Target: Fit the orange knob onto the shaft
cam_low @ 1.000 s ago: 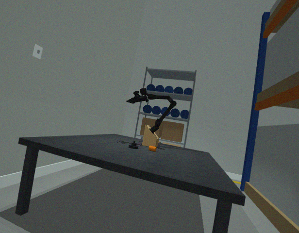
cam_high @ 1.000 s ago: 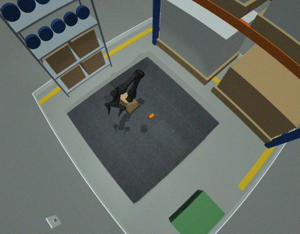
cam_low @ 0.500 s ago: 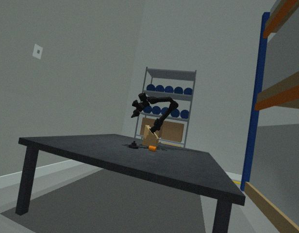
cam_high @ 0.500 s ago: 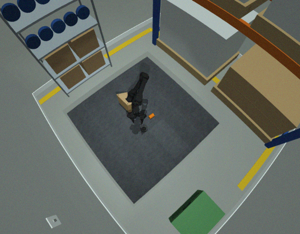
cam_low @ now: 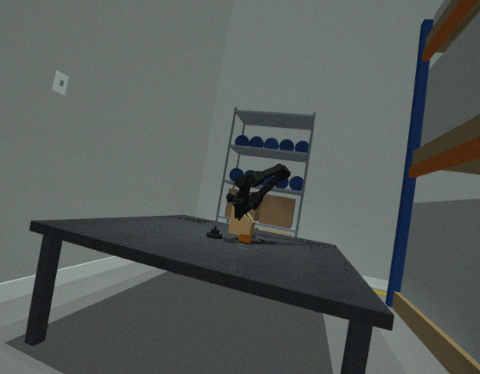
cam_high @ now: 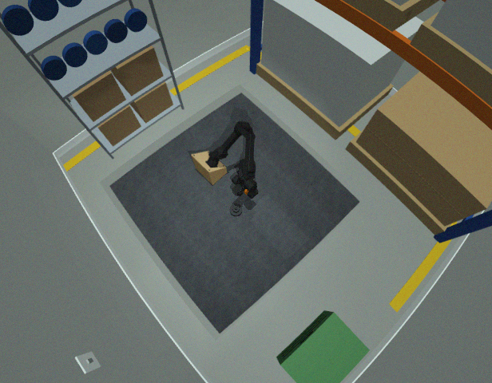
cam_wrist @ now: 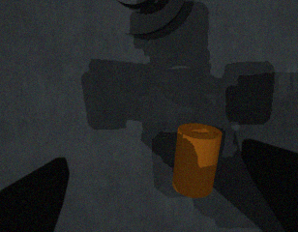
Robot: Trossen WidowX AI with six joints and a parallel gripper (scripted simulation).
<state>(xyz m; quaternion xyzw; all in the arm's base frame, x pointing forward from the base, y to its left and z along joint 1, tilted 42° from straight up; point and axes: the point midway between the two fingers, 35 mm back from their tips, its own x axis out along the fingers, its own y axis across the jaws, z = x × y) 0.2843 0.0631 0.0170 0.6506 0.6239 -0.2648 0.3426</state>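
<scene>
Now: gripper tip 30 mm past the orange knob, 50 mm to the right of it and 100 mm above it. From my gripper tip the other things lie so: dark round pedestal: 20 mm ahead, 100 mm to the right, 90 mm below.
</scene>
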